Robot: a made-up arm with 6 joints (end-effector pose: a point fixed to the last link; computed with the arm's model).
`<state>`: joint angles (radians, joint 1 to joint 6).
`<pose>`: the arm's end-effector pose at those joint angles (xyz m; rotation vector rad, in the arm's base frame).
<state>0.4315 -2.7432 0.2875 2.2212 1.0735 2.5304</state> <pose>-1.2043 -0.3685 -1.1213 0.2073 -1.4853 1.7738</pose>
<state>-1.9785 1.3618 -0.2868 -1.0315 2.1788 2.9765</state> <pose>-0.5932 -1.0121 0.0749 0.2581 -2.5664 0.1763</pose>
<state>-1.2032 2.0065 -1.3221 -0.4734 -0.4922 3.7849</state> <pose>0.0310 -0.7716 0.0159 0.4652 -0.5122 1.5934</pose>
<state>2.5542 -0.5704 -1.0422 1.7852 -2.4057 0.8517</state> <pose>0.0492 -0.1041 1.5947 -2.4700 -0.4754 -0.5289</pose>
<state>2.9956 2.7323 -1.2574 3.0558 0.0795 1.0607</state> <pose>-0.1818 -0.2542 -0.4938 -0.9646 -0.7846 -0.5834</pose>
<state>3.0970 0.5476 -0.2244 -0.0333 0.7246 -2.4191</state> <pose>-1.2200 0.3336 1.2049 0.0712 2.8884 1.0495</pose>
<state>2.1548 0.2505 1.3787 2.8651 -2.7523 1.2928</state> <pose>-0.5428 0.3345 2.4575 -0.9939 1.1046 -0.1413</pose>
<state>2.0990 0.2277 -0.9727 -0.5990 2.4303 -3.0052</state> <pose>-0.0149 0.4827 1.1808 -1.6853 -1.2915 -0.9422</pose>
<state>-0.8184 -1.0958 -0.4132 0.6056 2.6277 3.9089</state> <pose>-0.7938 0.5124 1.6105 -0.4271 -0.1505 2.0381</pose>
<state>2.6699 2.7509 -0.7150 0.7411 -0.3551 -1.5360</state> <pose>0.1926 0.1328 -0.9481 -2.4304 -0.0192 -0.7881</pose>
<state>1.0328 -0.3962 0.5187 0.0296 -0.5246 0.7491</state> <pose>0.1457 -0.3000 2.2888 -0.4960 -0.7132 0.8045</pose>
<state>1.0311 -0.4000 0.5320 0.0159 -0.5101 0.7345</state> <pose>0.1396 -0.3099 2.2910 -0.4556 -0.7299 0.8041</pose>
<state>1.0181 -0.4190 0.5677 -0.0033 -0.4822 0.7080</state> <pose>0.1089 -0.3548 2.2970 -0.3766 -0.7789 0.7798</pose>
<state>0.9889 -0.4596 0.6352 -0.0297 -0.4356 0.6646</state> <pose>0.0387 -0.4486 2.3036 -0.2456 -0.8763 0.7234</pose>
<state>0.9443 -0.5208 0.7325 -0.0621 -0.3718 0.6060</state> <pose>-0.0791 -0.5843 2.2990 -0.0722 -1.0252 0.6408</pose>
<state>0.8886 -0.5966 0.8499 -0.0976 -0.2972 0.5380</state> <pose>-0.2430 -0.7395 2.2689 0.1195 -1.2176 0.5464</pose>
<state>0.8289 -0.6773 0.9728 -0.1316 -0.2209 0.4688</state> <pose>-0.4355 -0.8845 2.2068 0.2997 -1.4339 0.4575</pose>
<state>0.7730 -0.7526 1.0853 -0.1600 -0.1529 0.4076</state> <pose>-0.6271 -0.9965 2.1213 0.4440 -1.6453 0.3865</pose>
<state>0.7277 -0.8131 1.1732 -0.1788 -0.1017 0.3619</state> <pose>-0.7857 -1.0676 2.0339 0.5392 -1.8197 0.3363</pose>
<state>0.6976 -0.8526 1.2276 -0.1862 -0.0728 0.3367</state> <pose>-0.8902 -1.1039 1.9684 0.5849 -1.9317 0.3025</pose>
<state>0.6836 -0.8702 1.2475 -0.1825 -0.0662 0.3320</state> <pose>-0.9364 -1.1167 1.9374 0.5899 -1.9738 0.2787</pose>
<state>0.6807 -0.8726 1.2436 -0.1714 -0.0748 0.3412</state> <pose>-0.9424 -1.1169 1.9335 0.5693 -1.9665 0.2605</pose>
